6 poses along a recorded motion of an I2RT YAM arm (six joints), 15 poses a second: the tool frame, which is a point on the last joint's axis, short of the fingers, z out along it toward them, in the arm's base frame.
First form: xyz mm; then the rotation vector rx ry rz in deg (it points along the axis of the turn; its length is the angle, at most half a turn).
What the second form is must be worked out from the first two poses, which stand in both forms.
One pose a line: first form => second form
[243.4, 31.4, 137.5, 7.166, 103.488, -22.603] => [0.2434, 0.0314, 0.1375, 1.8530, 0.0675, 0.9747, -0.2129]
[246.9, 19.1, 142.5, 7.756, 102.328, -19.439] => [0.2469, 0.0191, 0.1425, 1.8229, 0.0743, 0.9797, -0.1861]
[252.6, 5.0, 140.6, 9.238, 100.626, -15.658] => [0.2526, 0.0050, 0.1406, 1.7847, 0.0903, 0.9841, -0.1531]
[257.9, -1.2, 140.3, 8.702, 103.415, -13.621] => [0.2579, -0.0012, 0.1403, 1.8268, 0.0831, 0.9880, -0.1301]
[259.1, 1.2, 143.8, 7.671, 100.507, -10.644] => [0.2591, 0.0012, 0.1438, 1.7691, 0.0757, 0.9916, -0.1050]
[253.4, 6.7, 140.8, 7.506, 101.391, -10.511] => [0.2534, 0.0067, 0.1408, 1.7839, 0.0734, 0.9920, -0.1028]
